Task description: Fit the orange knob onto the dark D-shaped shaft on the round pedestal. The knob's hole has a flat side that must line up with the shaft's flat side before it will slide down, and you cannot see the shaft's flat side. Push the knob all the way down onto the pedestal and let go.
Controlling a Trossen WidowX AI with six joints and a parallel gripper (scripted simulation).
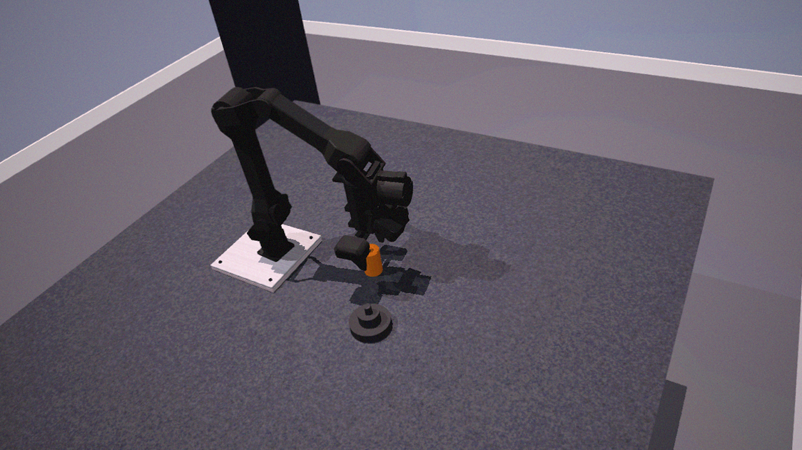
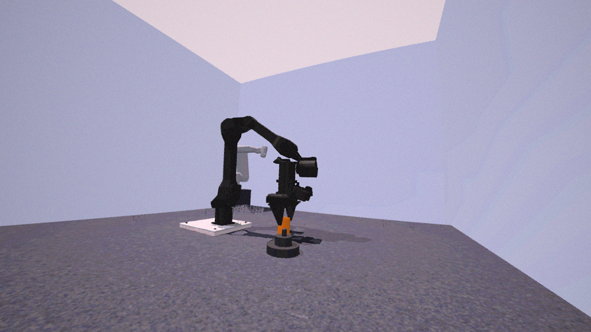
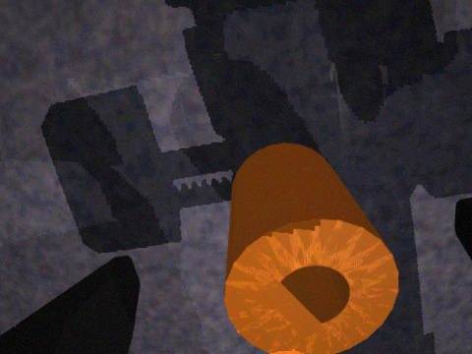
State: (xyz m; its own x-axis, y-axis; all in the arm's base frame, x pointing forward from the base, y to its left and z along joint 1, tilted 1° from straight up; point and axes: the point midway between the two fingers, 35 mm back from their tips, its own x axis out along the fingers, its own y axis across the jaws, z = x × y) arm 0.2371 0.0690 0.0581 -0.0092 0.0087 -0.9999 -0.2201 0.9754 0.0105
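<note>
Right now the orange knob is 10 mm below my gripper tip. Also, from my gripper tip: dark round pedestal 130 mm to the right, 90 mm ahead, 10 mm below.
</note>
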